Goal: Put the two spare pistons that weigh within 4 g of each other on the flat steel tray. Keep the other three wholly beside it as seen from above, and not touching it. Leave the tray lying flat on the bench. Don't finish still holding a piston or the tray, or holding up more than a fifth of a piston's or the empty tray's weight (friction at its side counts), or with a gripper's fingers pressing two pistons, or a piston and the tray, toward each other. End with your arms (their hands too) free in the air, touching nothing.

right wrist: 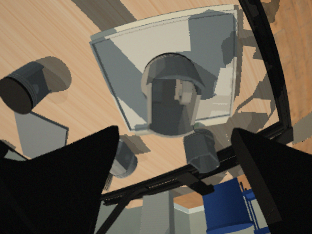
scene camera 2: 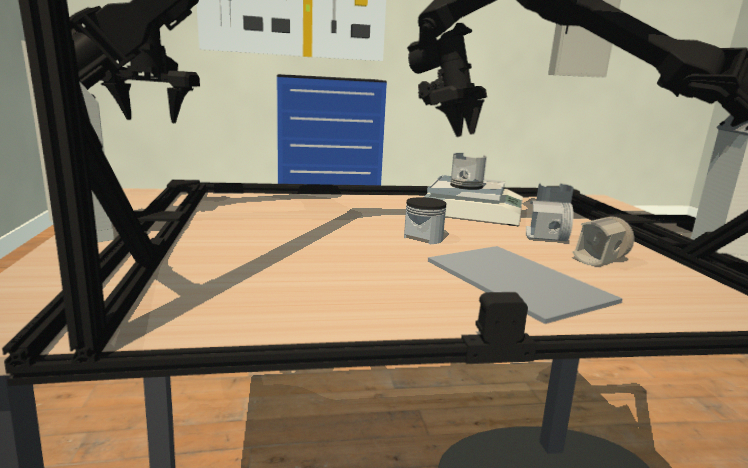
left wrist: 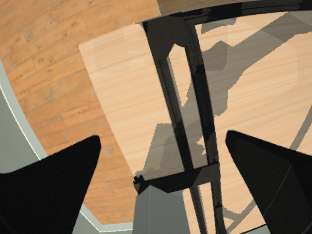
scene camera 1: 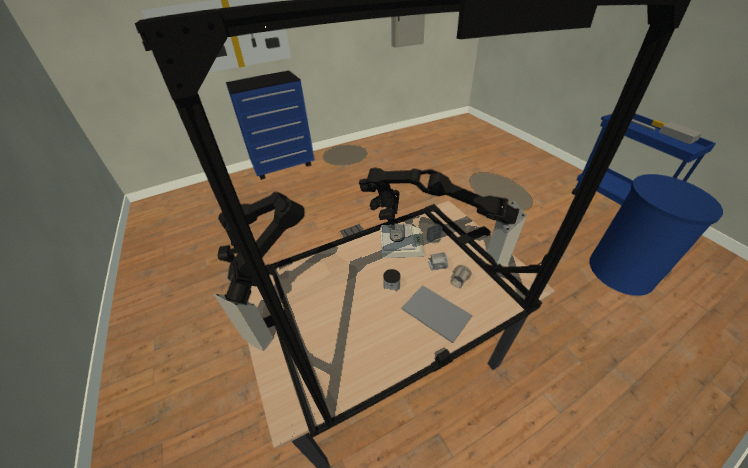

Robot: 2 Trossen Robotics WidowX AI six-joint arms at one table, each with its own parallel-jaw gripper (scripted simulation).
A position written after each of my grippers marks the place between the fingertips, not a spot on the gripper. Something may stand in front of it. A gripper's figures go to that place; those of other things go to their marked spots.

Scene:
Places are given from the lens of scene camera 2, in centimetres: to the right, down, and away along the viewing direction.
my left gripper [scene camera 2: 151,121]: -45, -23, 106
my right gripper [scene camera 2: 465,135]: 20, -21, 113

